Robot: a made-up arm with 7 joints.
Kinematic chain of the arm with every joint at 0, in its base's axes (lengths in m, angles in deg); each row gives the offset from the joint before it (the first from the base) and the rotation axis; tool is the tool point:
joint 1: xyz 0 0 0.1 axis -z
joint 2: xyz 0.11 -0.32 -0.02 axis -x
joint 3: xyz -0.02 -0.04 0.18 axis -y
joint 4: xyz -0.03 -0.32 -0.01 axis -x
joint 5: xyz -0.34 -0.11 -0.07 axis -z
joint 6: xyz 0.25 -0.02 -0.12 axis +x
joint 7: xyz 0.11 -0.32 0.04 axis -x
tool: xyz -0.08 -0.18 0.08
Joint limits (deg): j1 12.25..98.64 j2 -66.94..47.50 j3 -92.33..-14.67 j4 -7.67..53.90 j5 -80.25..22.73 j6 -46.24..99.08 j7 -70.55..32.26
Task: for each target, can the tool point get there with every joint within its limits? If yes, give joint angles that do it. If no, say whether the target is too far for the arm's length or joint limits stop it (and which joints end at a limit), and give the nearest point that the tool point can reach.
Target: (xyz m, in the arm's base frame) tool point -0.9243 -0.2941 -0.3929
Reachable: yes | joints 40.76 -49.00 -73.47 33.38 -63.66 75.92 -19.26
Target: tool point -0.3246 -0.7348 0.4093
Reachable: yes | joints 27.40 38.32 -73.77 6.62 -51.11 -15.93 -55.01
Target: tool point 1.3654 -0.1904 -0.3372
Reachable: no: joint limits stop it (at a limit: joint 1, joint 2, joint 3, joint 4) | nearest point 0.3698 -0.7485 -0.2811 | short by 1.143 m
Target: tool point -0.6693 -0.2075 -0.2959
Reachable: yes | joints 32.64 -11.98 -30.34 4.70 -67.19 81.43 -48.79
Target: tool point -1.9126 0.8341 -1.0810
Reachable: no: too far | nearest point -1.2569 0.4111 -0.5938 | short by 0.920 m
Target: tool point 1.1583 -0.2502 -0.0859
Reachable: no: joint limits stop it (at a limit: joint 1, joint 2, joint 3, joint 4, joint 6) | nearest point 0.3567 -0.7298 -0.1994 | short by 0.941 m
